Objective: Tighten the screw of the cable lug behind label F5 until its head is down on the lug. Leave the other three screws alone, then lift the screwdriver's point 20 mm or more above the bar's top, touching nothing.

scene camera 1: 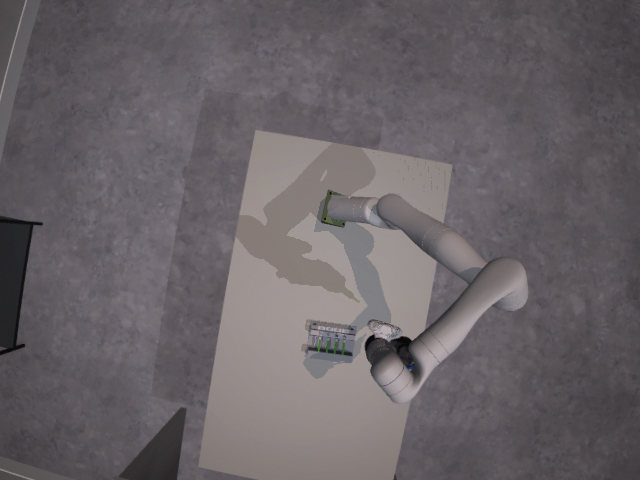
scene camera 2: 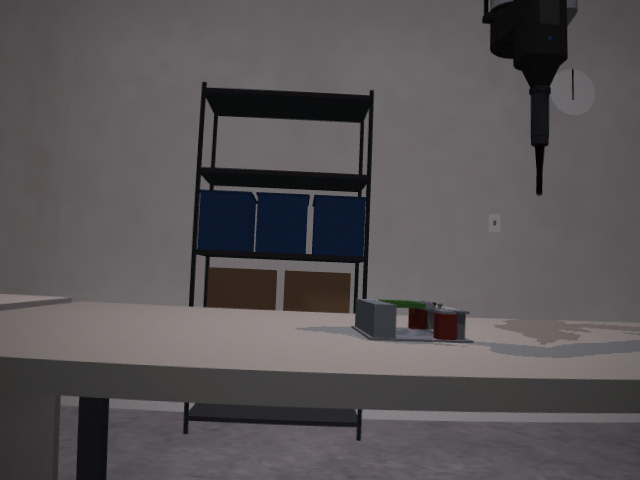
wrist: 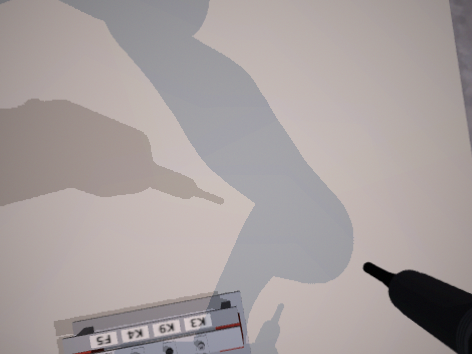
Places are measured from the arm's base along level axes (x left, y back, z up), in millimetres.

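Pixels of known places: hand, tool point: (scene camera 2: 539, 195) (wrist: 367, 267); arm's base, link origin: (scene camera 1: 336, 208).
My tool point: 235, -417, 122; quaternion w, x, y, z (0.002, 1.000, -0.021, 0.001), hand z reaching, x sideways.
Note:
Ahead of a thing's pixels: the offset from my tool point to its top centre, as dx, dy, dz. "spot": to the spot under its first point.
The screwdriver {+0, +0, +64} (scene camera 2: 539, 193) (wrist: 368, 267) stands in place of a gripper and has no fingers. In scene camera 2 it points straight down, high above the table and right of the terminal unit; its tip touches nothing. In scene camera 1 the arm hides its tip. The terminal unit {-186, -117, -142} (scene camera 1: 331, 352) (scene camera 2: 375, 319) has green cables {spot: -201, -126, -143} (scene camera 1: 327, 346) (scene camera 2: 400, 303) and red supports {spot: -96, -85, -171} (scene camera 2: 445, 326). In the wrist view label F5 {-233, -58, -149} (wrist: 103, 341) is the leftmost of the labels, beside K4, K9 and K3 {spot: -137, -59, -149} (wrist: 198, 322). Screws show behind K3 {-137, -81, -141} (wrist: 200, 345) and K9 {spot: -169, -78, -142} (wrist: 169, 350); the F5 screw is outside the frame.
The arm (scene camera 1: 460, 315) reaches from its green base plate (scene camera 1: 325, 215) around the table's right side. The table (scene camera 1: 268, 413) (scene camera 2: 206, 374) bears broad arm shadows. A shelf rack (scene camera 2: 286, 97) with blue bins (scene camera 2: 282, 223) and brown boxes (scene camera 2: 317, 290) stands in the background.

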